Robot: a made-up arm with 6 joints.
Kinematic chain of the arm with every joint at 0, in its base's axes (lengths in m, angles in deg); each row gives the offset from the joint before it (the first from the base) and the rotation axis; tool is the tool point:
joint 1: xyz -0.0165 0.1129 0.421 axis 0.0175 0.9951 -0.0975
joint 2: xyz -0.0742 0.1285 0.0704 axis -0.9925 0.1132 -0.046
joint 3: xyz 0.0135 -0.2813 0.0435 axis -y
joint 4: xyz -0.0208 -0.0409 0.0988 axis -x
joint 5: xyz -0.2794 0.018 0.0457 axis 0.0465 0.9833 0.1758
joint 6: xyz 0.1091 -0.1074 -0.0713 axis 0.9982 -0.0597 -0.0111
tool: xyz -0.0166 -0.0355 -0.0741
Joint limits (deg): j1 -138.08..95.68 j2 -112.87..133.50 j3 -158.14..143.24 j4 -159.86..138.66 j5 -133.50..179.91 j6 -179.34..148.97
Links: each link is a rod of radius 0.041 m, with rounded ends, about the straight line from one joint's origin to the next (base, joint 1, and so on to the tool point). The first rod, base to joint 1, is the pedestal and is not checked.
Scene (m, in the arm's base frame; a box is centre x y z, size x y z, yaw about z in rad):
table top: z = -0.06
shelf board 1: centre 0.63 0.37 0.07 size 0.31 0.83 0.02 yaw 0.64
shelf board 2: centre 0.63 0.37 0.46 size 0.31 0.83 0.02 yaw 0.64
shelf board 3: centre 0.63 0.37 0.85 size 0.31 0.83 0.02 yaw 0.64
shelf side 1: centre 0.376 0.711 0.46 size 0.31 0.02 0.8 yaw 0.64
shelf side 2: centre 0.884 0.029 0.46 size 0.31 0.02 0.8 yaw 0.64
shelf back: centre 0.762 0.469 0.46 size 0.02 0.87 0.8 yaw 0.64
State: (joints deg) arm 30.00 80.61 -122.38 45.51 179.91 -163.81
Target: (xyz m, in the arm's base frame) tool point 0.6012 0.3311 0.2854
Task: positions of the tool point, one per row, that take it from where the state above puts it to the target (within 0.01 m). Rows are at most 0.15 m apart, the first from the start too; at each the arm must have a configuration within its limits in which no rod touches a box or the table.
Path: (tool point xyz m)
1: 0.5271 0.3066 0.6473
2: 0.5255 0.2069 0.6392
3: 0.5093 0.1112 0.6160
4: 0.4793 0.0237 0.5787
5: 0.4942 0.0100 0.4679
6: 0.4852 -0.0036 0.3586
7: 0.4532 -0.0170 0.2552
8: 0.5321 0.0840 0.2699
9: 0.5824 0.2026 0.2795
10: 0.6012 0.3311 0.2854

